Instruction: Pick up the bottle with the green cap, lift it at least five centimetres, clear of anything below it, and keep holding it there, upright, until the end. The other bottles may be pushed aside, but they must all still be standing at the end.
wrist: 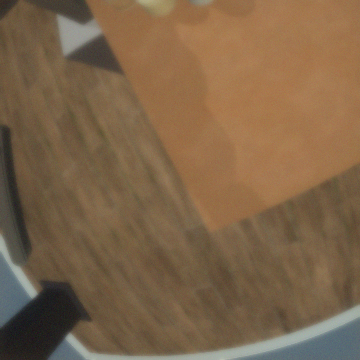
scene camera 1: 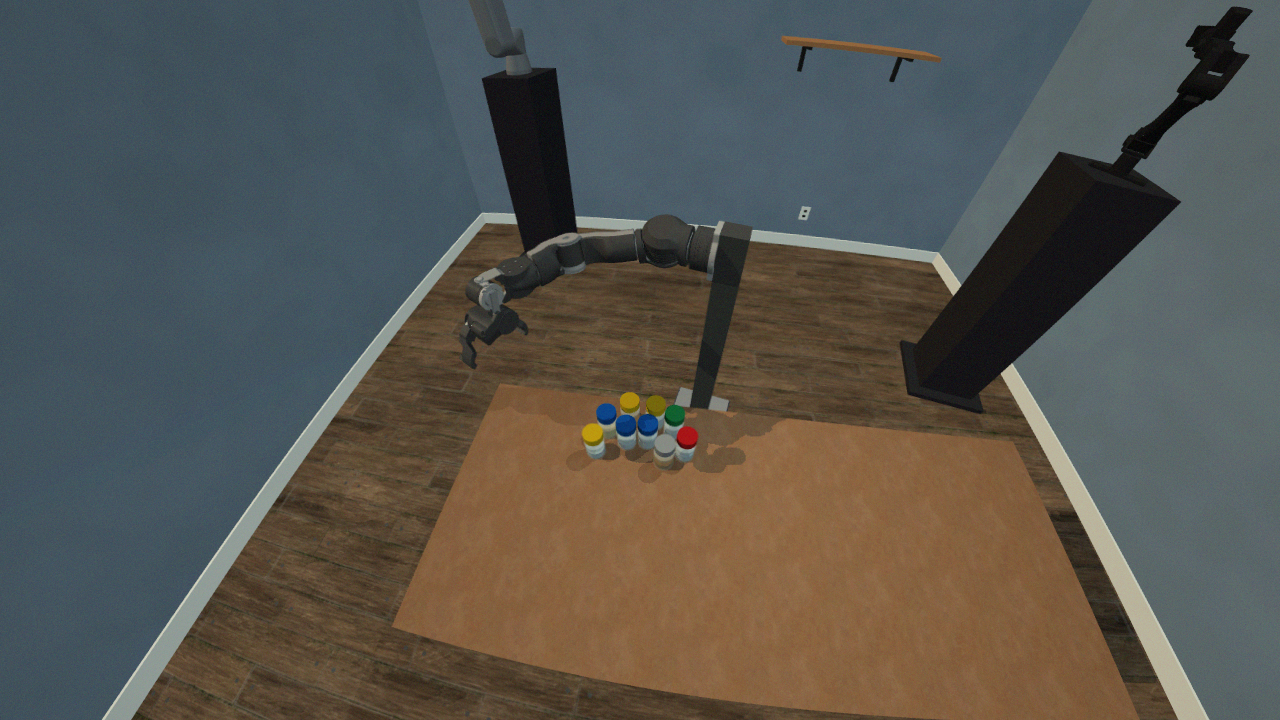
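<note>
The bottle with the green cap (scene camera 1: pixel 674 419) stands upright at the back right of a tight group of bottles, next to the olive-capped bottle and behind the red-capped one. The green cap does not show in the wrist view. My gripper (scene camera 1: pixel 497 345) is open and empty. It hangs in the air to the left of the bottles and well above them, outside the left back corner of the brown mat. In the wrist view one finger shows at the left edge, and parts of pale bottles (wrist: pixel 159 5) show at the top edge, cut off.
Other bottles stand close together: yellow-capped (scene camera 1: pixel 593 438) (scene camera 1: pixel 630 404), olive-capped (scene camera 1: pixel 656 409), blue-capped (scene camera 1: pixel 606 416) (scene camera 1: pixel 625 429) (scene camera 1: pixel 648 429), grey-capped (scene camera 1: pixel 665 447) and red-capped (scene camera 1: pixel 687 440). They stand on the brown mat (scene camera 1: pixel 760 573) (wrist: pixel 280 100). The arm's post (scene camera 1: pixel 720 322) rises right behind the group.
</note>
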